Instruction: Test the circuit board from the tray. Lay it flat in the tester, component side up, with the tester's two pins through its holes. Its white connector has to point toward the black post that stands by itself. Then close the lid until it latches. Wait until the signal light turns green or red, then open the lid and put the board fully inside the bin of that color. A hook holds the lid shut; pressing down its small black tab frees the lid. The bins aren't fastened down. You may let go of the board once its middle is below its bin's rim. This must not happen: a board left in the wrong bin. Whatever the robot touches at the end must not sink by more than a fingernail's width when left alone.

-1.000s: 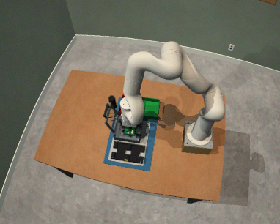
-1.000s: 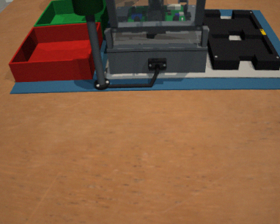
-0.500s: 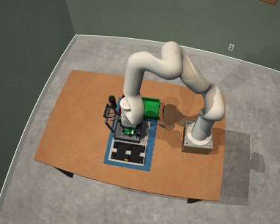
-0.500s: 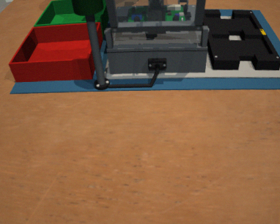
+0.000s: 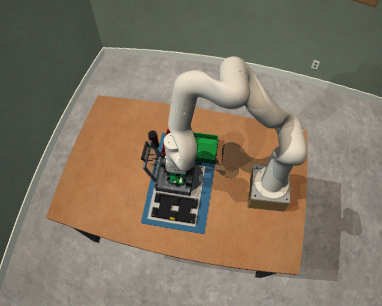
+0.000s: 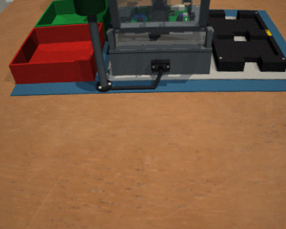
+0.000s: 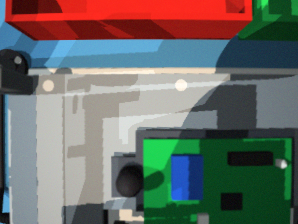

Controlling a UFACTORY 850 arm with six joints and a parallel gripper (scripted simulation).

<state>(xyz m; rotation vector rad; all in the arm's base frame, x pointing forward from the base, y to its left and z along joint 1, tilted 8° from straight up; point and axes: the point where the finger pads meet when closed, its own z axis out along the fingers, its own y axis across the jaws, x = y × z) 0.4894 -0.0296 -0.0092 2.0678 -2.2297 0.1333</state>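
The green circuit board lies right at my hand. The rest, counted from my hand: green bin: 12 cm behind, 19 cm to the right, 6 cm below; then lid: 12 cm ahead, 1 cm to the right, 10 cm above; then red bin: 3 cm ahead, 20 cm to the right, 6 cm below.
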